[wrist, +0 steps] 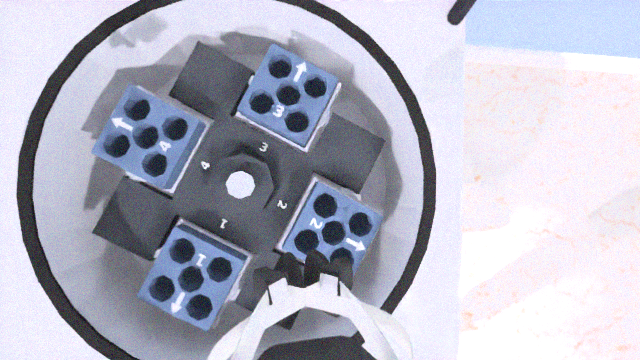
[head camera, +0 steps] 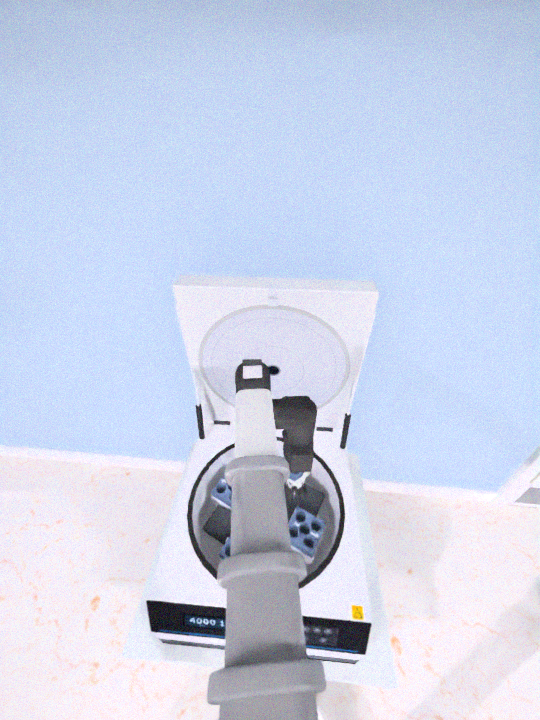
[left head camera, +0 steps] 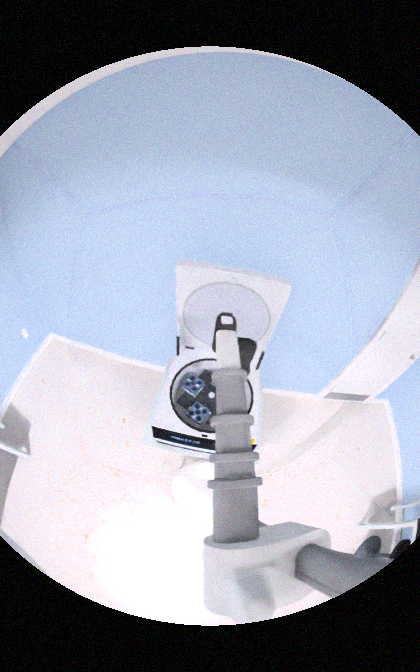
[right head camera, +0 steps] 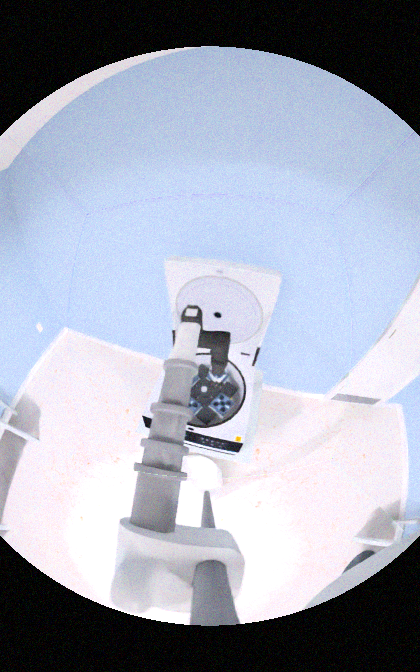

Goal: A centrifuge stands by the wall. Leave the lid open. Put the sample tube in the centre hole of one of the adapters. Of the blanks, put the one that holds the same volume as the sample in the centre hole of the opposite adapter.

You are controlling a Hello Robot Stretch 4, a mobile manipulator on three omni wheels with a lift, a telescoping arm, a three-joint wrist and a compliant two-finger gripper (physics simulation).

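Frame: origin at the robot's base, x ahead, y left, z up, level; centimetres.
Where they show: gripper, fingertip midpoint: (wrist: 302, 272) (head camera: 293, 495).
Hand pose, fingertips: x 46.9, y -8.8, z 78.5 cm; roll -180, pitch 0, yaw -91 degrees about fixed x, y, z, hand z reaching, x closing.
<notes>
Each offset is from my fingertips to the top centre of the thing. "*": to the spot under its first point.
The white centrifuge (head camera: 177, 572) (left head camera: 162, 415) (wrist: 447, 200) stands by the wall, its lid @(* dx +37.4, dy +26.3, dz +28.0 cm) (head camera: 188, 325) (left head camera: 200, 310) (right head camera: 240, 300) raised. In the wrist view, blue adapters 1 @(dx -3.4, dy +13.8, dz -20.1 cm) (wrist: 173, 271), 2 (wrist: 343, 213), 3 (wrist: 305, 105) and 4 @(dx +14.6, dy +17.2, dz -20.1 cm) (wrist: 136, 155) sit in the round bowl; 1 faces 3 and 2 faces 4. Each has five dark holes, with no tube visible in them. My gripper (wrist: 302, 272) (head camera: 294, 491) is shut with nothing seen between its fingertips. It hangs over the bowl, its tips overlapping adapter 2's near edge and covering part of one hole. The sample tube and blanks do not show.
My arm (head camera: 261, 628) (left head camera: 235, 505) (right head camera: 157, 505) reaches over the centrifuge front and hides part of the bowl in the head views. The raised lid stands behind the wrist. The rotor hub @(* dx +7.3, dy +6.4, dz -19.4 cm) (wrist: 240, 184) rises between the adapters. A white cabinet-like unit (left head camera: 372, 362) (right head camera: 377, 365) stands at the right.
</notes>
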